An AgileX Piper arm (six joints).
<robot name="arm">
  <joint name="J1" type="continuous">
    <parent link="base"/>
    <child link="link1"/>
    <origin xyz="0 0 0.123" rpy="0 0 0"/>
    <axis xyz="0 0 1"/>
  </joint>
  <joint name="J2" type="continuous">
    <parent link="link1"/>
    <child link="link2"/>
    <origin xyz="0 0 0" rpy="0 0 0"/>
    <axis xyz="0 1 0"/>
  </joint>
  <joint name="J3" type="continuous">
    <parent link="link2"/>
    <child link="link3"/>
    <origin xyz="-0.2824 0 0.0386" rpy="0 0 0"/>
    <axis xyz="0 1 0"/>
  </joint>
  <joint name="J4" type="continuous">
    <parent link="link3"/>
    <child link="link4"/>
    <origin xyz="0.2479 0 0.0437" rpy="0 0 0"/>
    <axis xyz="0.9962 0 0.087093"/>
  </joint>
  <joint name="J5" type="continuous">
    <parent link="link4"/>
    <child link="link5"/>
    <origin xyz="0 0 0" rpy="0 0 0"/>
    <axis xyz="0 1 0"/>
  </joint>
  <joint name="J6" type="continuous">
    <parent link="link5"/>
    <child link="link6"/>
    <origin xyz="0.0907 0 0.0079" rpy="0 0 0"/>
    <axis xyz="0.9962 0 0.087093"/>
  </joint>
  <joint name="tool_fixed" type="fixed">
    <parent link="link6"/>
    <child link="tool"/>
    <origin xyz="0 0 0" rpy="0 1.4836 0"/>
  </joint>
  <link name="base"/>
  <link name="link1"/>
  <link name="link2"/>
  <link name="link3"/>
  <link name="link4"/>
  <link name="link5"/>
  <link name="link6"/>
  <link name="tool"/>
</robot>
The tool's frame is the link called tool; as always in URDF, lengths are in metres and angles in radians. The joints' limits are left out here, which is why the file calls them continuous.
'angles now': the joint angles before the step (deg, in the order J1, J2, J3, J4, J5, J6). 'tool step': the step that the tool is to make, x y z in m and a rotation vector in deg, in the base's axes. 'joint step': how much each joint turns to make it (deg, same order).
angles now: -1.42 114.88 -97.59 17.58 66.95 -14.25
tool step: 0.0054 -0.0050 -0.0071 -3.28 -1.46 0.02
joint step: 0.00 0.90 -0.01 -3.17 -2.53 0.00
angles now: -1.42 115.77 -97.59 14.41 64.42 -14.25
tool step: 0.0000 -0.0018 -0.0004 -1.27 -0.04 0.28
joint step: 0.00 0.01 -0.01 -1.30 -0.07 0.00
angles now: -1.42 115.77 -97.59 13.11 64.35 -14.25
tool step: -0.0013 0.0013 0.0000 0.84 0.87 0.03
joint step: 0.00 0.01 -0.01 0.79 0.93 0.00
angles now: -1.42 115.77 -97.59 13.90 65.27 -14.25
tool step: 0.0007 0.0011 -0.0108 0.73 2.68 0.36
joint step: 0.00 1.43 0.01 0.64 1.34 -0.20
